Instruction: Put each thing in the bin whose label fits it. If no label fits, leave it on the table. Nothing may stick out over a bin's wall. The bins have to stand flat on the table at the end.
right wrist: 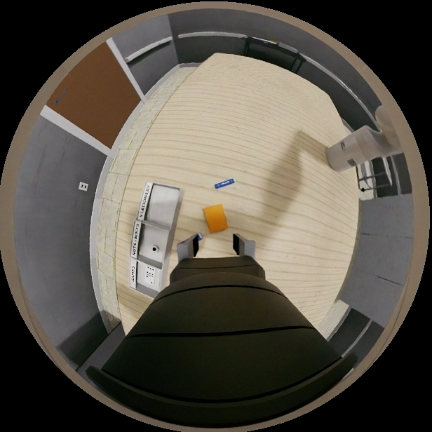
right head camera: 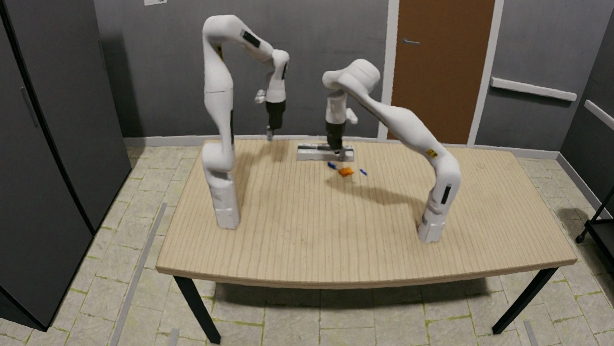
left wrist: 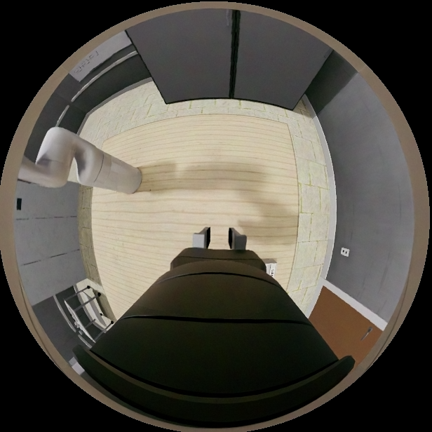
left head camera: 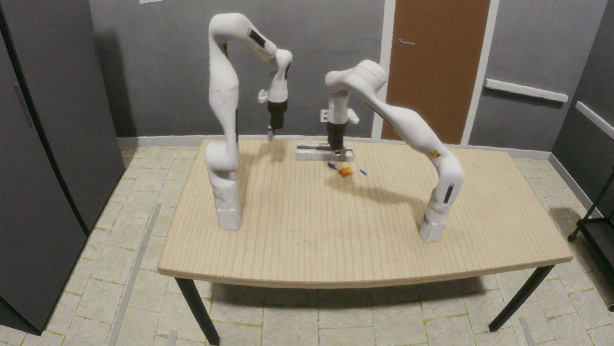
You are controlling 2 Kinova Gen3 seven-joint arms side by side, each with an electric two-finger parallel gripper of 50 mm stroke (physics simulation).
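Observation:
Three joined grey bins stand at the table's back. In the right wrist view the STATIONERY bin looks empty, the NUTS+BOLTS bin holds a small dark-holed nut, and the GAMES bin holds a white dotted piece. An orange block is in front of the bins, between a small blue piece and another blue piece, partly hidden by a finger. My right gripper is open above, near them. My left gripper is open, high at the left.
The table carries both arm bases. The right arm reaches over the objects from the right. The left gripper hangs to the left of the bins, near the back edge. A grey wall with a brown door stands behind the table.

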